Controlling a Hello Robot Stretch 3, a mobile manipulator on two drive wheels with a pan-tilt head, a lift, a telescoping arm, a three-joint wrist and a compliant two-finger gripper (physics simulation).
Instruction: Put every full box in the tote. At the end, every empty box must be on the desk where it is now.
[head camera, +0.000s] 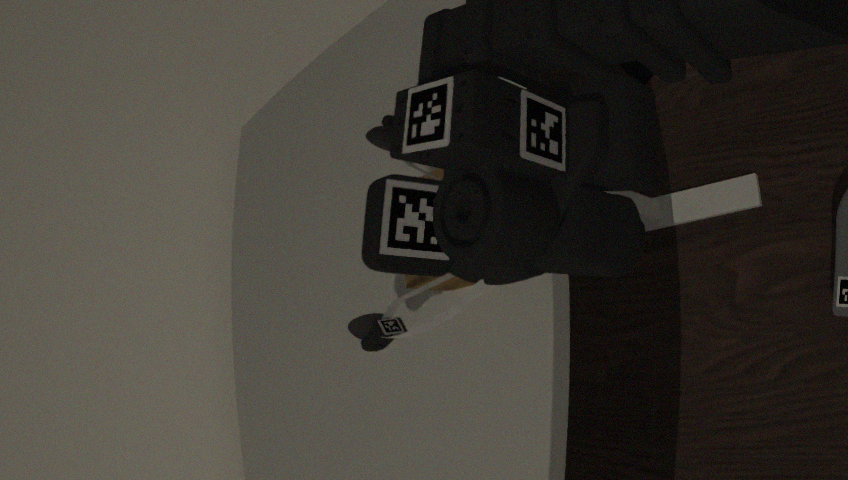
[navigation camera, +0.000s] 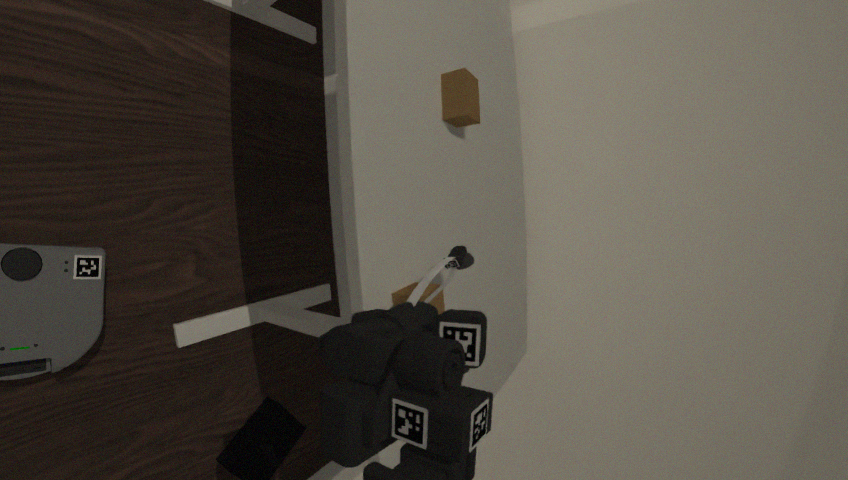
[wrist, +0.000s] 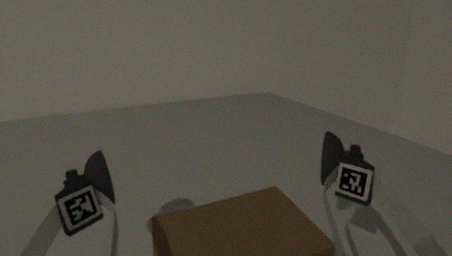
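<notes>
My gripper (head camera: 374, 231) (wrist: 217, 160) is open, its fingers spread wide. A brown box (head camera: 431, 282) (navigation camera: 404, 293) (wrist: 242, 227) stands on the white desk (head camera: 476, 386) (navigation camera: 404, 178) (wrist: 175, 130). In the wrist view its near part is cut off at the bottom edge, low between the two finger arms, and the fingertips reach past it. The wrist hides much of it in the head view. A second brown box (navigation camera: 459, 98) stands apart, farther along the desk in the navigation view. Whether either box is full cannot be seen. The tote does not show.
A pale wall (head camera: 119, 237) (navigation camera: 684, 208) (wrist: 200, 45) borders the desk's far side. White desk legs (head camera: 714, 199) (navigation camera: 208, 327) reach over the dark wood floor (head camera: 761, 356) (navigation camera: 119, 148). My grey base (navigation camera: 53, 309) is at the left in the navigation view. A black block (navigation camera: 261, 440) shows near the bottom.
</notes>
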